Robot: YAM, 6 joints.
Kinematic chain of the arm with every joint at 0, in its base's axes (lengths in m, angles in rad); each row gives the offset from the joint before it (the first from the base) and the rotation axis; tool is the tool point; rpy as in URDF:
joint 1: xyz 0 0 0.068 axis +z
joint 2: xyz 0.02 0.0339 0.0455 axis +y
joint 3: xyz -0.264 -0.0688 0 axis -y
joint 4: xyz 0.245 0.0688 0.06 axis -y
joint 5: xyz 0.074 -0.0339 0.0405 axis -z
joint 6: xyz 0.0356 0 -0.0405 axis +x
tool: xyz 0 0 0 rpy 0 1.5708 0
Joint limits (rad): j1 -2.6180..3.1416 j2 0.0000..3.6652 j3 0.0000..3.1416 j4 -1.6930..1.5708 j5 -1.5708..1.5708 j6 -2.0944..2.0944
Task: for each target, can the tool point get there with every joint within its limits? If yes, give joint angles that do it. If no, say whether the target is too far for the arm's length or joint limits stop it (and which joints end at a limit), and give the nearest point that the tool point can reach.
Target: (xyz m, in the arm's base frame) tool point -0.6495 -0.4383 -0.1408
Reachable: no: too far | nearest point -0.5088 -0.3433 -0.0843 | short by 0.179 m
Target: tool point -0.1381 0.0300 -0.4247
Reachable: no: joint limits stop it (at a limit: joint 2) | nearest point -0.1526 0.0332 -0.3683 | short by 0.058 m
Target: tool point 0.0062 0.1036 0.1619
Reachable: yes | joints 1.2037 0.5487 0.2483 -0.6556 -1.0805 -1.0877
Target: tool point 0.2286 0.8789 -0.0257
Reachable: no: too far | nearest point 0.1607 0.6177 0.0166 | short by 0.273 m
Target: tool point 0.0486 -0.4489 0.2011
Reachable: yes | joints -1.3878 2.3174 1.9923 -1.2501 1.2644 1.6102
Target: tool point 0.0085 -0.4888 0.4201
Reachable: yes | joints 1.6012 0.2771 2.2479 0.8722 -0.1784 0.9833
